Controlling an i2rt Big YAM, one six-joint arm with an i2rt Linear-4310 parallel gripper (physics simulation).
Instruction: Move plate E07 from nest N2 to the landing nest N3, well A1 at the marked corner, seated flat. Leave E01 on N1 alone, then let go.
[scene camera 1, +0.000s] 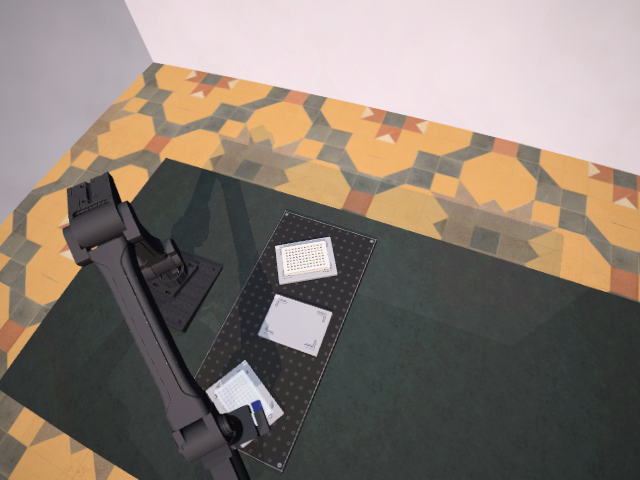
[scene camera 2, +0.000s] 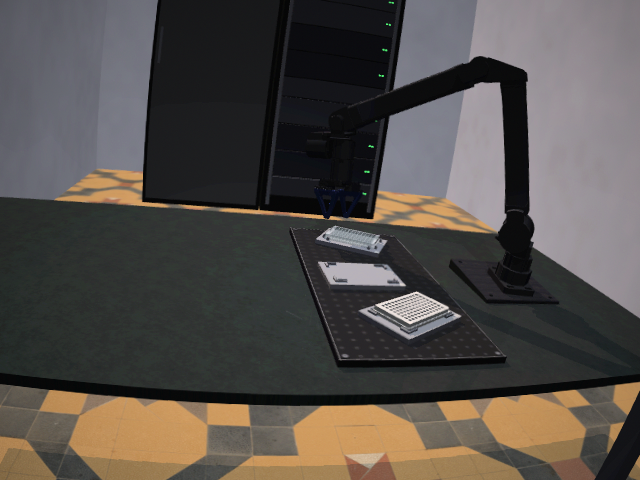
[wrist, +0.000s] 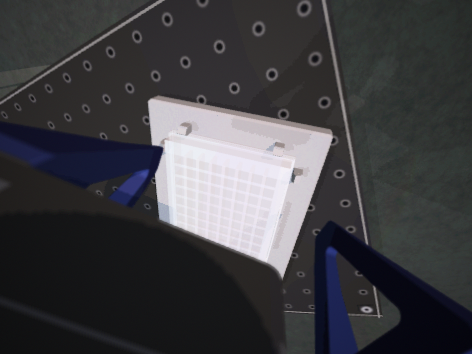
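A translucent white plate sits on a pale nest at one end of the perforated board. My gripper is open and empty, pointing down a little above this plate, with one finger out to each side in the wrist view. A cream plate sits on the nest at the other end. The middle nest is empty, with corner brackets. Plate and nest labels are not readable. My hand hides part of the translucent plate.
The dark perforated board carries all three nests on the dark green table. The arm's base plate stands beside the board. A dark rack cabinet stands behind the table.
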